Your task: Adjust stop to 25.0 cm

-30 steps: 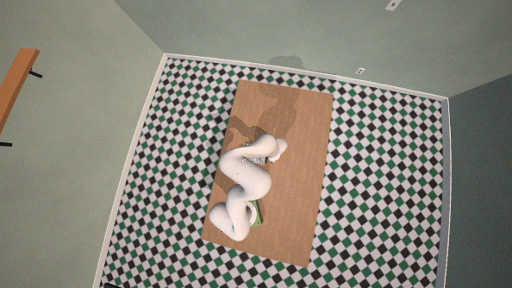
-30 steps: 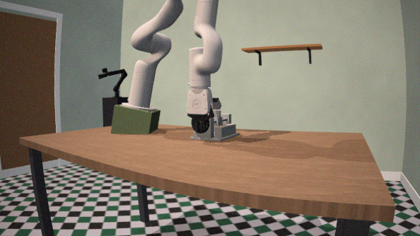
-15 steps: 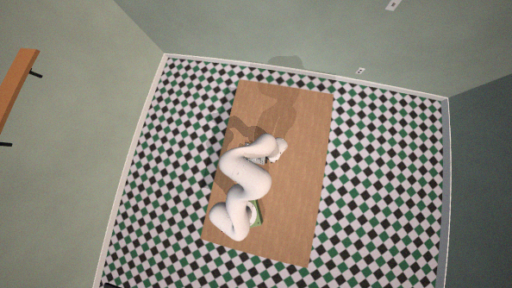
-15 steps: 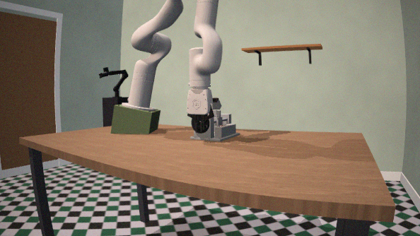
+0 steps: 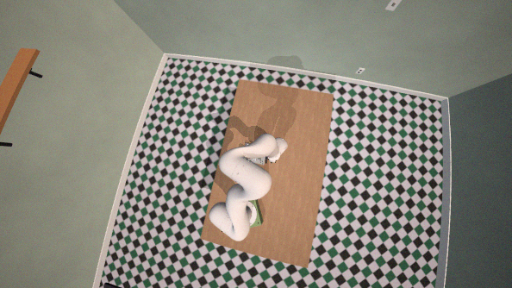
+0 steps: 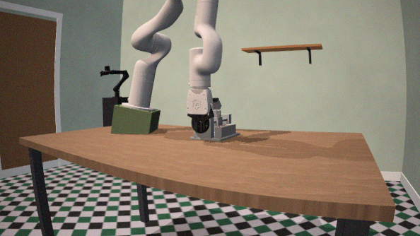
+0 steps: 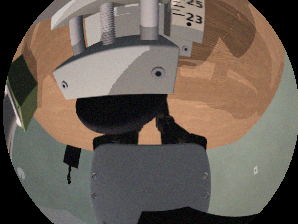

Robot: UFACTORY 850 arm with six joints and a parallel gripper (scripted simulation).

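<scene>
The handwheel lies 2 cm to the left of my hand.
</scene>
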